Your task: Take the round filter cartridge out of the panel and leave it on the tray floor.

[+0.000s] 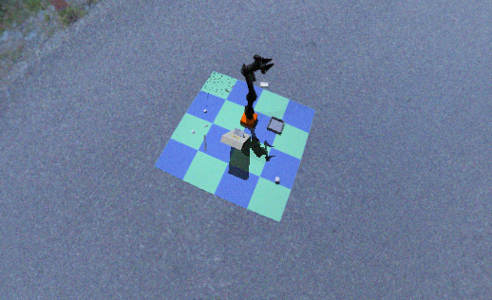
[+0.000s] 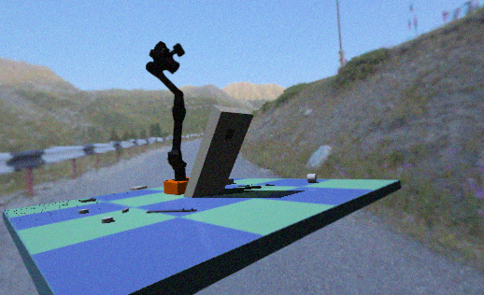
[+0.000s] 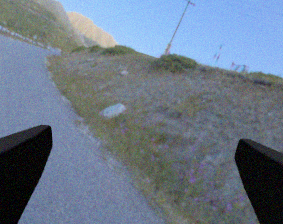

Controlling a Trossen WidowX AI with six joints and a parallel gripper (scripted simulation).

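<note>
My gripper tip is now 48 cm short of the grey round filter cartridge, 4 cm to the left of it and 49 cm above it. Round my gripper tip: grey square tray 3 cm ahead, 21 cm to the left, 76 cm below.
</note>
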